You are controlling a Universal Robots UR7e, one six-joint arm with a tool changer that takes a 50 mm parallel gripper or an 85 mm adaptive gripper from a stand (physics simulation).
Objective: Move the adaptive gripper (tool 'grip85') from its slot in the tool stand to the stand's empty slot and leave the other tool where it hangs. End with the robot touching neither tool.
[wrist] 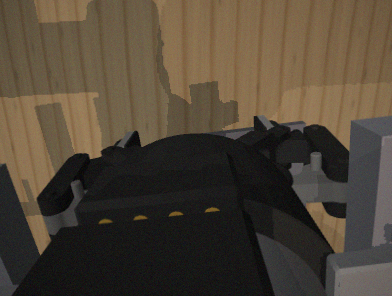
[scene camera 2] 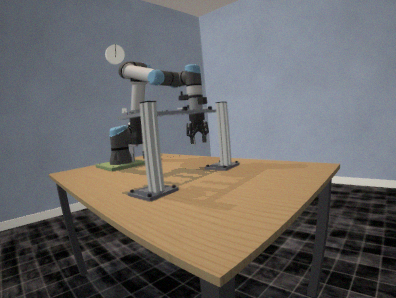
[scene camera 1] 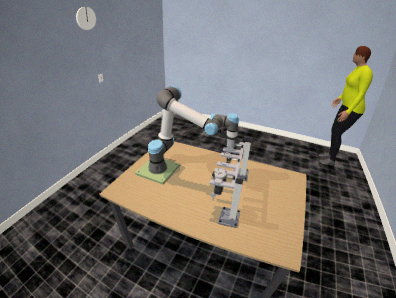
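Seen in the pictures: hand at its tool point: (scene camera 2: pixel 195 107); arm's base at its link origin: (scene camera 2: pixel 121 162) (scene camera 1: pixel 157 168).
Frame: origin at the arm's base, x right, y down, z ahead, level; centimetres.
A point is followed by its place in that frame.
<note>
The adaptive gripper (scene camera 2: pixel 198 140) (wrist: pixel 196 131) is on the arm's wrist, its two fingers apart with no object between them. It hangs upright at the far end of the tool stand (scene camera 1: pixel 236 200) @(x 16.2, y -16.0, z 73.0 cm) (scene camera 2: pixel 152 150) @(x 16.2, y -13.7, z 74.6 cm), with its body at the height of the fork arms. In the wrist view, grey stand parts are close on both sides of it. I cannot tell whether it is fully seated. The other tool (scene camera 1: pixel 218 184) @(x 19.4, y -26.1, z 62.2 cm) (scene camera 2: pixel 135 134) hangs in the near slot. The middle slot between them holds no tool; its fork arms show in scene camera 1.
The stand's two posts rise from dark foot plates on the wooden table (scene camera 1: pixel 280 200) @(x -15.8, y 1.7, z 96.9 cm) (scene camera 2: pixel 270 200) @(x -1.3, y 1.8, z 107.1 cm). The robot's base is on a green plate (scene camera 1: pixel 145 173) @(x 10.9, y -0.2, z -3.8 cm) (scene camera 2: pixel 102 165) @(x 12.2, y 0.1, z -3.3 cm). A person in a yellow top (scene camera 1: pixel 357 90) is beyond the table.
</note>
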